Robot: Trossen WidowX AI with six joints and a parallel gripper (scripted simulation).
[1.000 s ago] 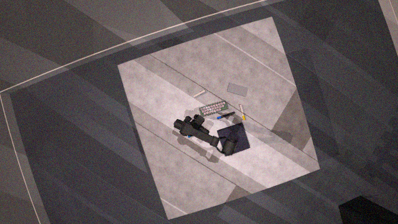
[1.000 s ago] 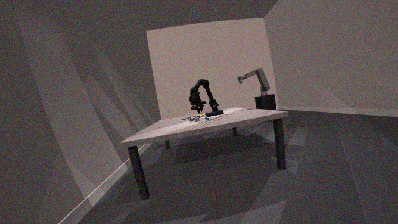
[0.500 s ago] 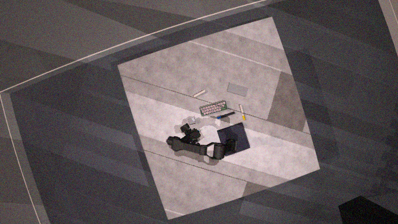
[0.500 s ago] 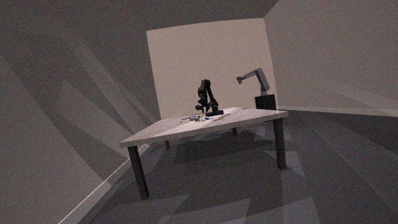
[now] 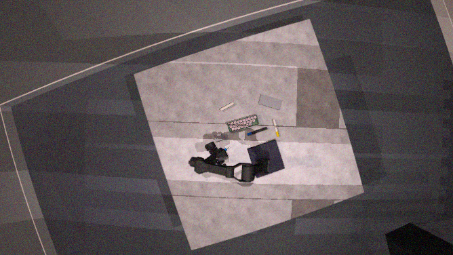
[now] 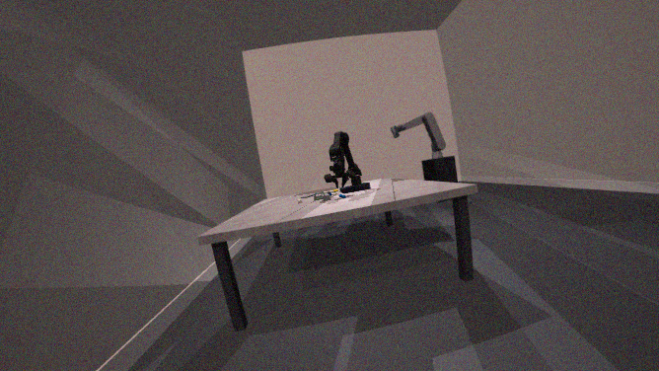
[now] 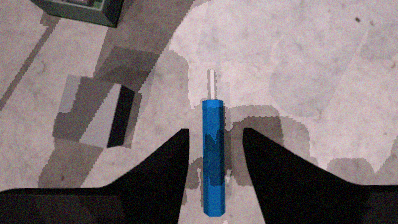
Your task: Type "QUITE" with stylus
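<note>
Now: the blue stylus 5 cm below my gripper tip and 1 cm to the right of it. Round my gripper tip: small grey block (10 cm ahead, 5 cm below); pale cylinder (27 cm ahead, 13 cm to the right, 5 cm below); grey stylus tip (5 cm to the right, 5 cm below, 1 cm ahead).
</note>
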